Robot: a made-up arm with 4 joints.
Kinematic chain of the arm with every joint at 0, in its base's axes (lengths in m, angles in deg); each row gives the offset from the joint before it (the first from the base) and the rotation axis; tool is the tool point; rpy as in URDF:
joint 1: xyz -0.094 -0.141 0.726 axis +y
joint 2: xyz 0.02 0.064 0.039 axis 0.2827 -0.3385 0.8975
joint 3: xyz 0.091 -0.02 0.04 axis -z
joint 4: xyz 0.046 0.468 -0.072 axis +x
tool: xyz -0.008 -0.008 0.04 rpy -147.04 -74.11 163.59
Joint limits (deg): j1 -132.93..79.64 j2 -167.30..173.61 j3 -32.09..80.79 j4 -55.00..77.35
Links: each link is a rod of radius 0.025 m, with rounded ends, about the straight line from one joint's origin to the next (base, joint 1, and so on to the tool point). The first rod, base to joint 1, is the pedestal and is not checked.
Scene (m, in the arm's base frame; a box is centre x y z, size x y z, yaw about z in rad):
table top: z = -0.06
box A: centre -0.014 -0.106 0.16 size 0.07 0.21 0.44 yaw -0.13
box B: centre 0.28 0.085 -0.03 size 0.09 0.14 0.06 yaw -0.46
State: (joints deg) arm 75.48 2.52 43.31 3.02
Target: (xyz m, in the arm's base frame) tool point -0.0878 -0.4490 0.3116
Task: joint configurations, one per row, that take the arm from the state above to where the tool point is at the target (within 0.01 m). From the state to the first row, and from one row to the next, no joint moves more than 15 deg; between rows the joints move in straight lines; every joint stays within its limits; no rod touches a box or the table.
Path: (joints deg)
1: 60.70 -5.87 53.65 5.41
2: 45.93 -14.25 63.98 7.80
3: 44.19 -24.93 69.59 12.02
4: 42.46 -35.60 75.19 16.25
5: 40.72 -46.27 80.79 20.47
6: 53.69 -48.68 78.77 13.62
7: 66.67 -51.08 76.76 6.77
8: 79.64 -53.49 74.74 -0.07

